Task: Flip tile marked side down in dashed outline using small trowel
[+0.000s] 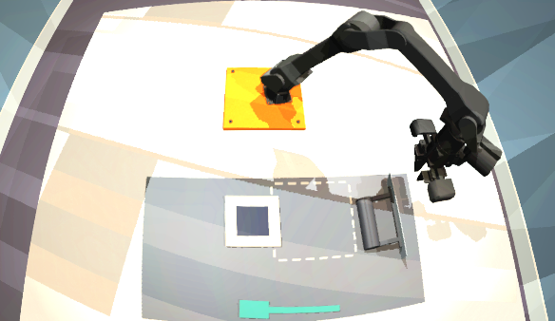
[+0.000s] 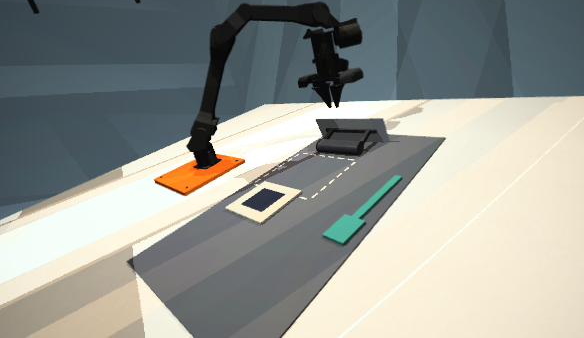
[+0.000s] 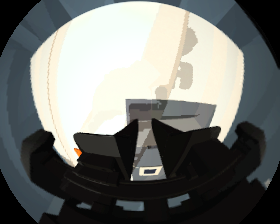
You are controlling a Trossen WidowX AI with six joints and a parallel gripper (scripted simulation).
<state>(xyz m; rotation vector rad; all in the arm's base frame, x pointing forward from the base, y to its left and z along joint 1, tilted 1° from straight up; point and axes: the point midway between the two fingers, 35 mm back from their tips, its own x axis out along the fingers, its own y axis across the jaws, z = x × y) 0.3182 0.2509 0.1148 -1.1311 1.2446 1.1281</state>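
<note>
The small trowel lies 9 cm to the right of my gripper tip, 6 cm below it and 4 cm ahead of it. Also, from my gripper tip: teal flat tool: 36 cm to the right, 21 cm ahead, 8 cm below; grey mat: 32 cm to the right, 10 cm below, 8 cm ahead; tile: 37 cm to the right, 8 cm below.
</note>
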